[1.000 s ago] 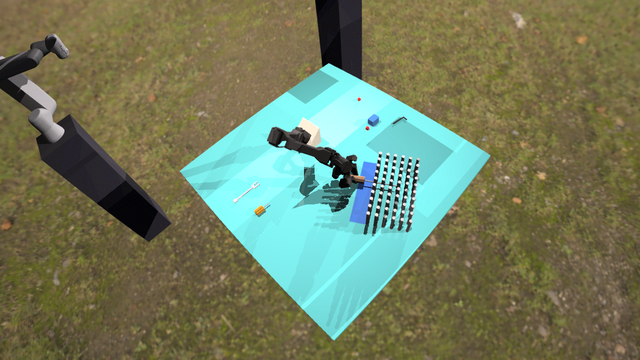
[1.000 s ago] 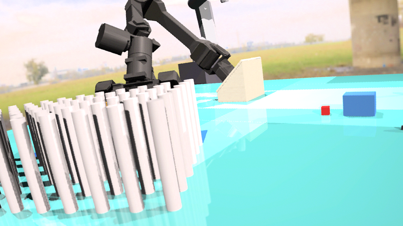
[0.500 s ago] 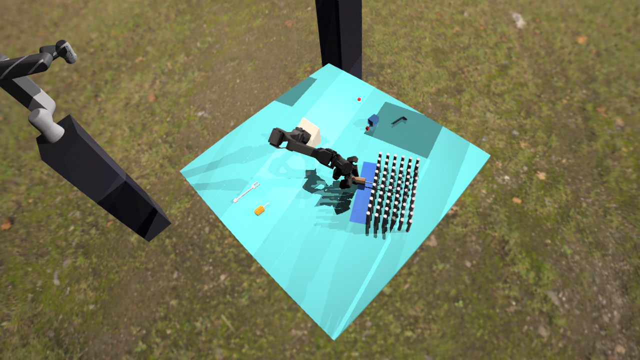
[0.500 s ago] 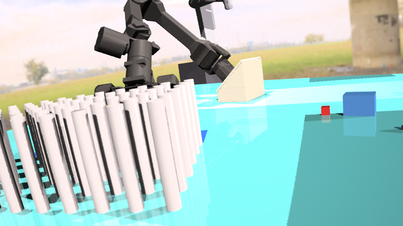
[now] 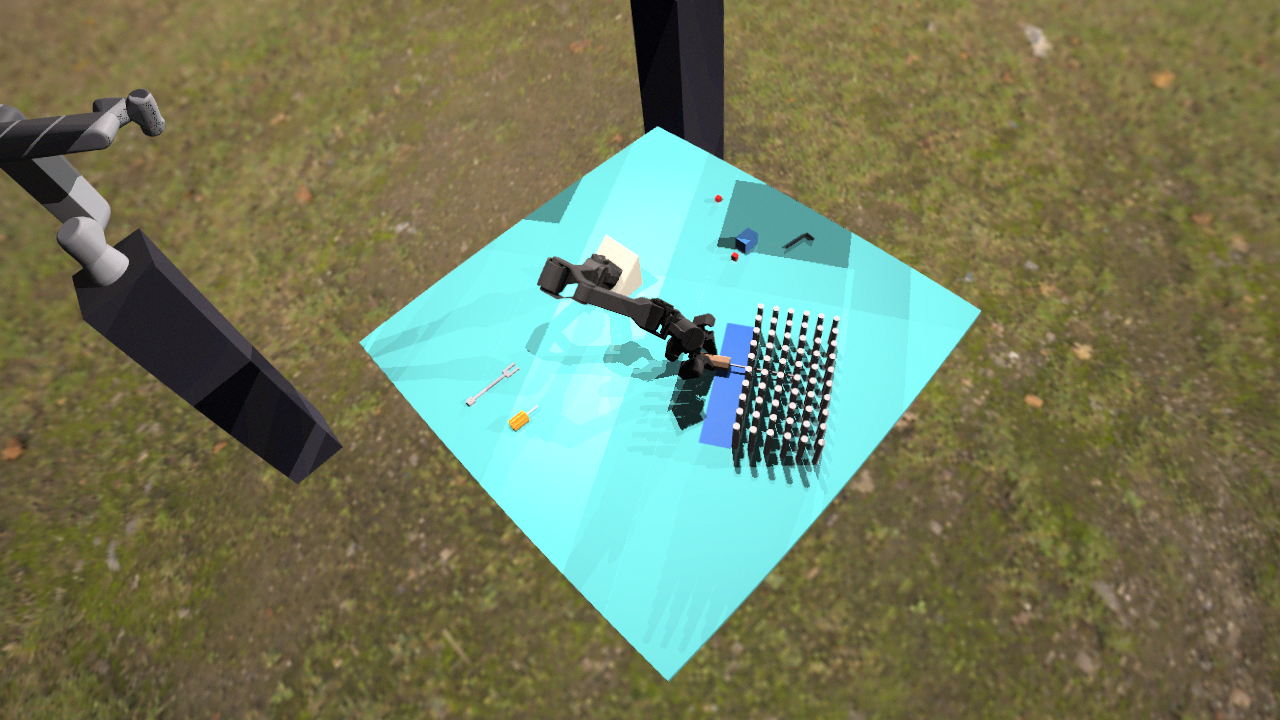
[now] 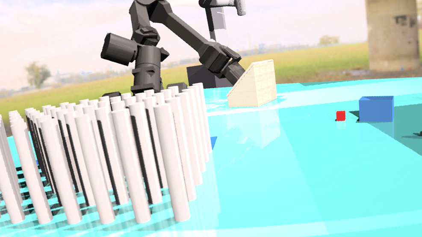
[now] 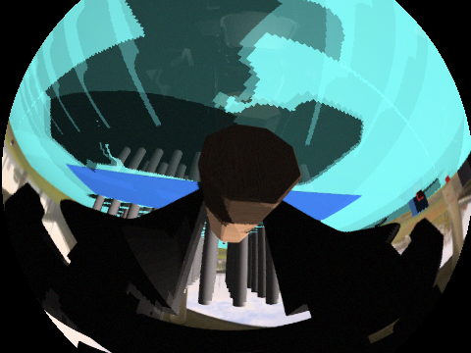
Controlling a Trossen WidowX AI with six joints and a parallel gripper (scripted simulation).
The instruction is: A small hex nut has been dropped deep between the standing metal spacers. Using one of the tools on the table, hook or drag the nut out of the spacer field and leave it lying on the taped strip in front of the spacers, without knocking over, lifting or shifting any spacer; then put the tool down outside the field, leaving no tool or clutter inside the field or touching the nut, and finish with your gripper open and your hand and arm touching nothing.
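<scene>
Right now my gripper tip is 60 mm short of the blue taped strip, 10 mm to the left of it and 10 mm above it. The rest, counted from my gripper tip: blue cube (390 mm to the left, 220 mm behind, 10 mm above); wooden-handled hook tool (90 mm ahead, 50 mm to the left); tiny grey hex nut (180 mm ahead, 110 mm to the left, 10 mm below).
</scene>
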